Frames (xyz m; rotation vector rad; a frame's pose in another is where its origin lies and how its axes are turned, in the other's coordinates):
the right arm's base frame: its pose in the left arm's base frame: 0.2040 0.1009 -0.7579 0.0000 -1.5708 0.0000
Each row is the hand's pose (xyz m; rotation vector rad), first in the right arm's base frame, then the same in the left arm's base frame.
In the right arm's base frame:
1: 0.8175 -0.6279 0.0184 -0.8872 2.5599 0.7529
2: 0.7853 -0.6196 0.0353 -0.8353 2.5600 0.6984
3: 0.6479 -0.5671 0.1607 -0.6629 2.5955 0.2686
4: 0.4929 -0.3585 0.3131 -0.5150 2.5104 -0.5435
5: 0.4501 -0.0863 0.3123 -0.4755 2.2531 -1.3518
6: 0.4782 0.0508 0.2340 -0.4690 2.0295 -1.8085
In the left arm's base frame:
1: 0.1856 -0.5270 0.0596 -0.8887 1.1337 -0.0728
2: 0.1687 -0.5187 0.0274 -0.8329 1.1156 -0.0744
3: 0.0433 -0.4662 -0.1100 -0.5075 1.0788 -0.2148
4: -0.1091 -0.2576 -0.2650 0.0157 0.9993 -0.5842
5: -0.1083 0.0146 -0.3078 0.4940 0.9086 -1.0301
6: -0.0300 0.1517 -0.2797 0.7672 0.8560 -1.3045

